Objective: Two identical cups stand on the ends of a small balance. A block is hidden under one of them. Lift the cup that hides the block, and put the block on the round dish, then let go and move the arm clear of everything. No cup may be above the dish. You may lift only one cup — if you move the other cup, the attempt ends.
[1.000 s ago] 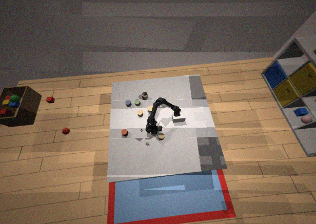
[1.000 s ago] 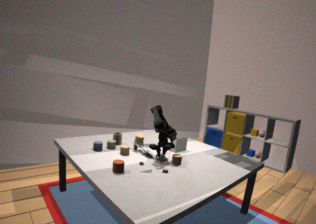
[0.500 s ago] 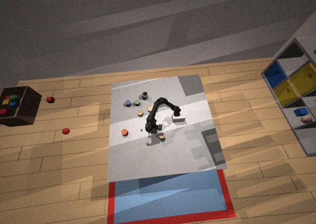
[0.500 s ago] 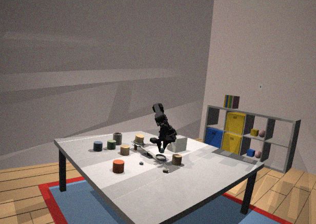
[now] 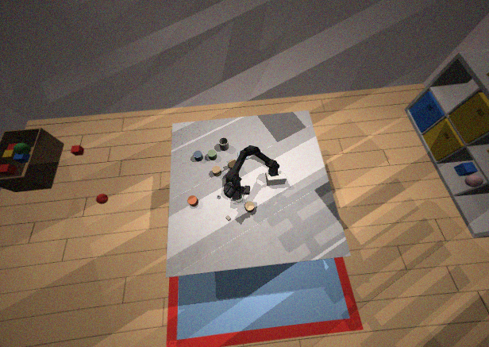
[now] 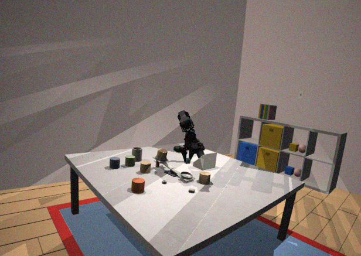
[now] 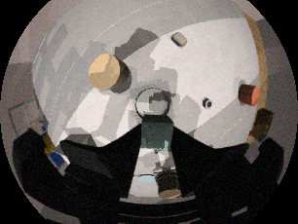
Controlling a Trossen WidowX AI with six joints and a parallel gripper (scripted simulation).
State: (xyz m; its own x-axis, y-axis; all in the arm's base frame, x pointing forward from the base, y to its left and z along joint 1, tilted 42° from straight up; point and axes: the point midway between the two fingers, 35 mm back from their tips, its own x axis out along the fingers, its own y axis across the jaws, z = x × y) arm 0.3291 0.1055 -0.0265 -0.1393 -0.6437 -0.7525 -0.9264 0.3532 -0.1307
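My gripper tip is 1 cm past the small balance, 13 cm to the left of it and 10 cm above it. The rest, counted from my gripper tip: grey-green block right at my gripper tip; then dark ring 15 cm ahead, 5 cm to the right, 12 cm below; then red-brown cup 34 cm ahead, 7 cm to the right, 9 cm below.
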